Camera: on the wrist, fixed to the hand. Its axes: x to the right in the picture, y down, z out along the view.
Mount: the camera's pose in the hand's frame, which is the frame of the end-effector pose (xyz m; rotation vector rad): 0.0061 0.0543 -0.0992 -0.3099 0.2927 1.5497
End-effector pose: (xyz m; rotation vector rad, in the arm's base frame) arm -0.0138 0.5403 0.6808 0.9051 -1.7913 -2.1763
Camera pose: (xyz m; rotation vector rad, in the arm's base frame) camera 0.0236 0.4412 0.7209 -0.2759 -1.1532 -1.0928
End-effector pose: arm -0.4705 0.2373 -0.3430 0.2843 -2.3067 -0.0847
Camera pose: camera -0.4118 0.2915 -0.2627 -1.5064 -1.6271 0.3500
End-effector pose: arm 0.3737 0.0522 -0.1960 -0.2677 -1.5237 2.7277
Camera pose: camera 0.3869 0.1079 -0.2937 1.2095 0.9430 -1.2477
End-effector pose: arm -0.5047 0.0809 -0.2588 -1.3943 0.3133 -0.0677
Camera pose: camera -0.5317 -0.0055 -0.3268 -1.1055 1.6076 1.0903
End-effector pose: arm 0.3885 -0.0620 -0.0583 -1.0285 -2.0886 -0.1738
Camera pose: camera 0.4840 -0.0650 0.0025 -2.3017 -0.5868 0.1479
